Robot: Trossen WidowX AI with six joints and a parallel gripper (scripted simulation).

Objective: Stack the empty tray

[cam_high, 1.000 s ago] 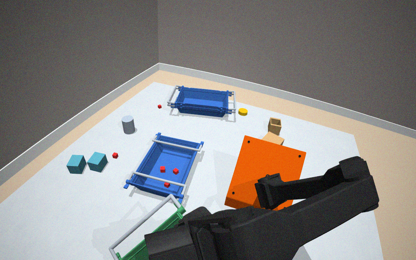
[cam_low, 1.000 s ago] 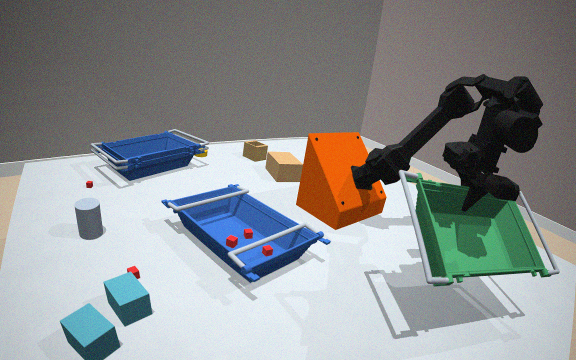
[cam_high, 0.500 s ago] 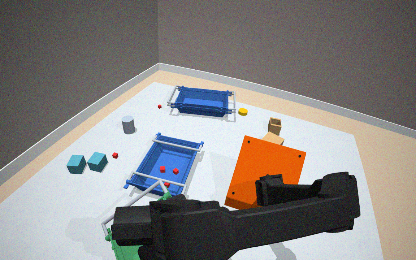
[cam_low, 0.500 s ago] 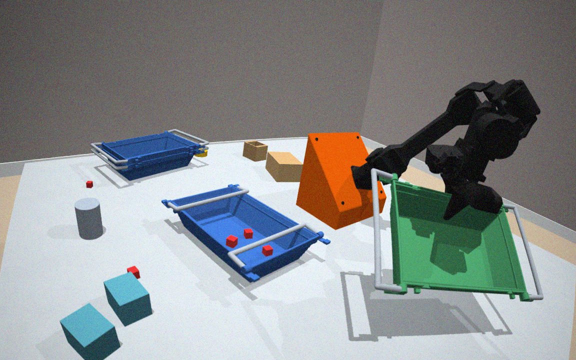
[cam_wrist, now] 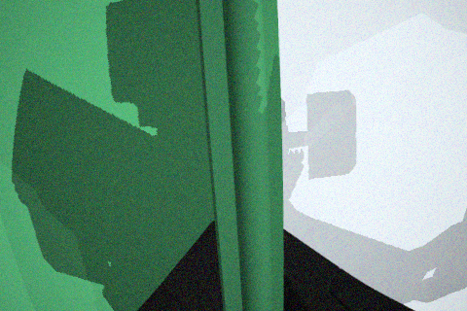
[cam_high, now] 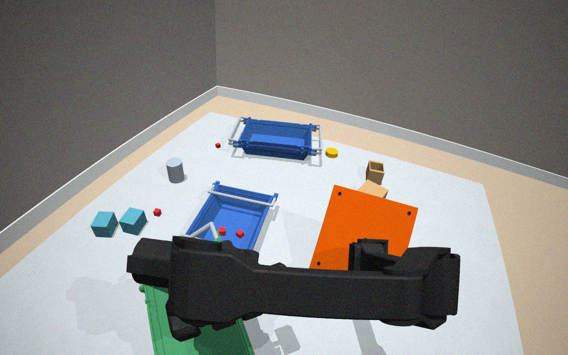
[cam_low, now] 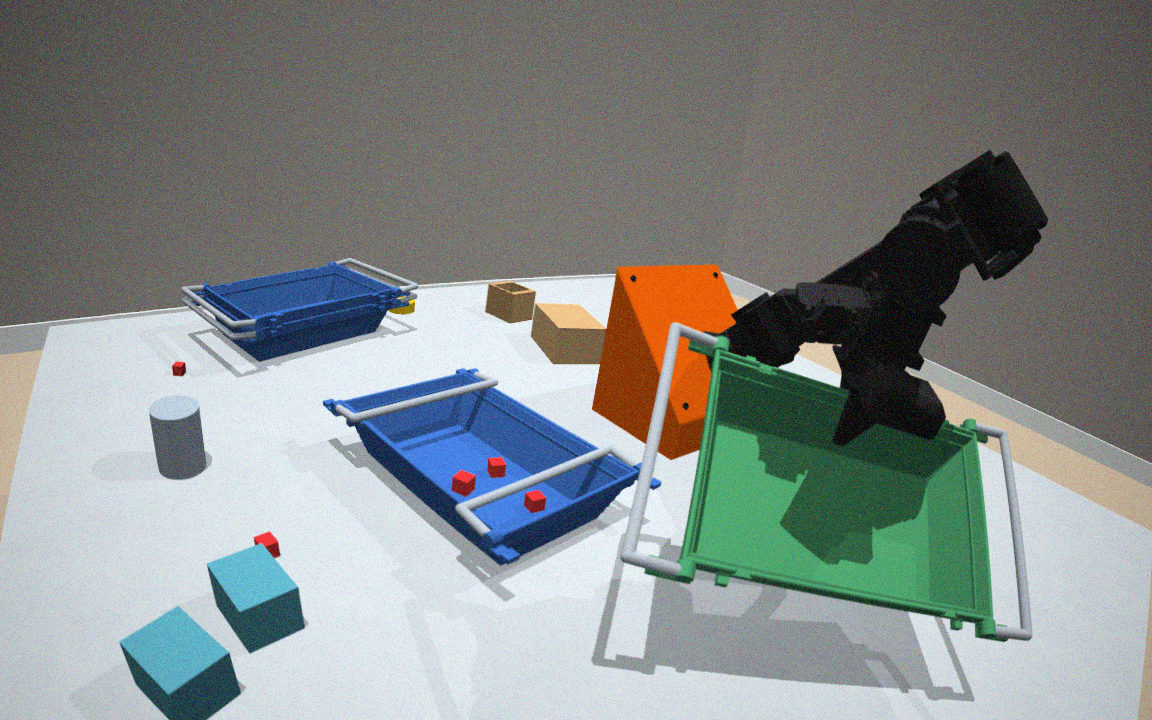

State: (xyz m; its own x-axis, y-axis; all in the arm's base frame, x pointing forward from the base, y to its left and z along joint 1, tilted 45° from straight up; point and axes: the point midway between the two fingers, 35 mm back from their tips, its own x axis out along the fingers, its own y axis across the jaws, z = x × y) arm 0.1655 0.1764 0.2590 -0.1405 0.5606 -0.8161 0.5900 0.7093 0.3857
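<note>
Now: gripper tip 50 mm short of the green tray and 60 mm to the right of it. Round my gripper tip: brown box 60 mm behind, 750 mm to the right, 140 mm below; grey cylinder 520 mm ahead, 350 mm to the right, 120 mm below; yellow disc 130 mm ahead, 810 mm to the right, 150 mm below.
</note>
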